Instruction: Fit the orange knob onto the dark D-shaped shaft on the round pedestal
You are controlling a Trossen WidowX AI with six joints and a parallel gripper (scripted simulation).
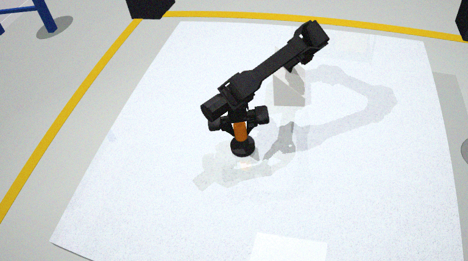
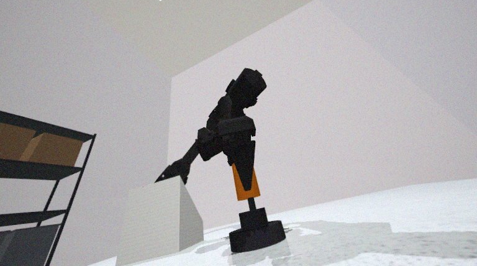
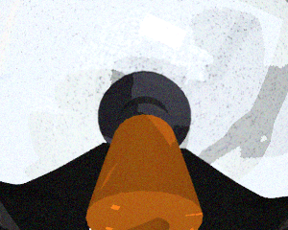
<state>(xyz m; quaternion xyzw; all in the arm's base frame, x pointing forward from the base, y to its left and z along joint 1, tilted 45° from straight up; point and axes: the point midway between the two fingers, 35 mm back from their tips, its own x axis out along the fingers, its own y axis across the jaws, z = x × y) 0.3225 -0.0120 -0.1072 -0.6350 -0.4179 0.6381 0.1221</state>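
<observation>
The orange knob is 2 cm above my gripper tip. Round my gripper tip: round pedestal (4 cm below).
</observation>
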